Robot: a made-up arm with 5 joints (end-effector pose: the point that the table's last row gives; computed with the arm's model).
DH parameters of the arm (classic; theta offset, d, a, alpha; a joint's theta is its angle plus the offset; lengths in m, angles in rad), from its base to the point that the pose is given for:
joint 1: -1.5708 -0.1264 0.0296 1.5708
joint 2: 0 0.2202 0.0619 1.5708
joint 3: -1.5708 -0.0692 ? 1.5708
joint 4: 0 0.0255 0.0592 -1.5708
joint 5: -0.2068 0 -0.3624 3.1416
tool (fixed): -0.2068 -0.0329 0 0
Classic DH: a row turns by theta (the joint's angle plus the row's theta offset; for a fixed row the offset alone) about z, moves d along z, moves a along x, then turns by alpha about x.
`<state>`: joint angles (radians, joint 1 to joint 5).
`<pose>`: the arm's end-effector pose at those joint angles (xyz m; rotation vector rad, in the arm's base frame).
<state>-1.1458 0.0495 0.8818 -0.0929 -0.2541</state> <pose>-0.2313 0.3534 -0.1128 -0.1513 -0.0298 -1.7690</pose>
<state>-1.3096 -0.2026 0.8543 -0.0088 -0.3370</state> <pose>-0.2096 0.3899 -0.1064 0.2060 -0.0934 -1.8209</pose>
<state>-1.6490 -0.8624 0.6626 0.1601 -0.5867</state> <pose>-0.1740 0.4429 -0.2305 0.8508 -0.6645 -1.5210</pose>
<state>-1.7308 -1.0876 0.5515 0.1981 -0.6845</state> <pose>-0.1416 0.4301 -0.3161 0.9047 -0.9385 -1.2962</pose>
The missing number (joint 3, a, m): 0.1159
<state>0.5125 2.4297 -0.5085 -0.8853 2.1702</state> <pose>-0.0498 -0.2434 -0.5290 -0.5628 -1.7163 0.0391</pose>
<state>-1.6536 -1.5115 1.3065 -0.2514 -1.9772</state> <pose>-0.1310 0.3937 -0.6221 0.4758 -1.2324 -0.8906</pose>
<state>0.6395 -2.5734 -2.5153 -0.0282 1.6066</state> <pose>-0.5550 -0.1538 -0.3210 2.6851 -0.3545 0.5580</pose>
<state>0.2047 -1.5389 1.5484 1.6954 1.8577</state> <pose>0.1685 0.0152 -0.2523 -0.7599 3.0180 0.1428</pose>
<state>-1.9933 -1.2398 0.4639 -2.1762 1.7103</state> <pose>-0.0855 -0.0308 0.1282 -0.0123 1.4414 0.6772</pose>
